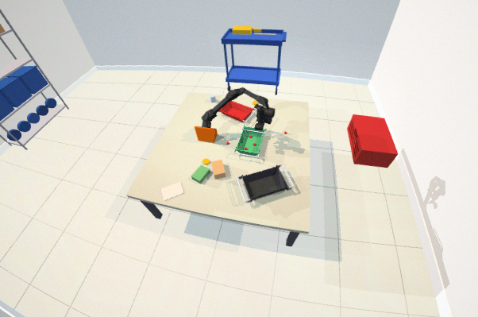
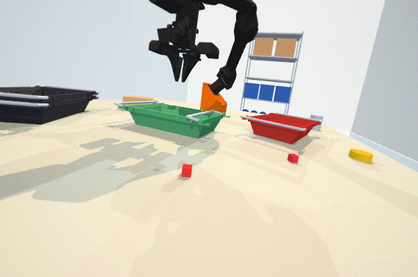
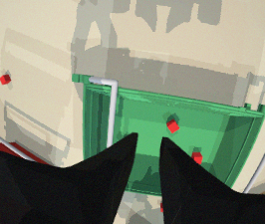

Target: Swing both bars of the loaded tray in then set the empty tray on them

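The red tray is 290 mm to the left of my gripper tip, 290 mm behind it and 100 mm below it. Also, from my gripper tip: peach block (360 mm to the right, 240 mm behind, 120 mm below); then green block (430 mm to the right, 350 mm behind, 130 mm below); then pale card (610 mm to the right, 510 mm behind, 150 mm below).
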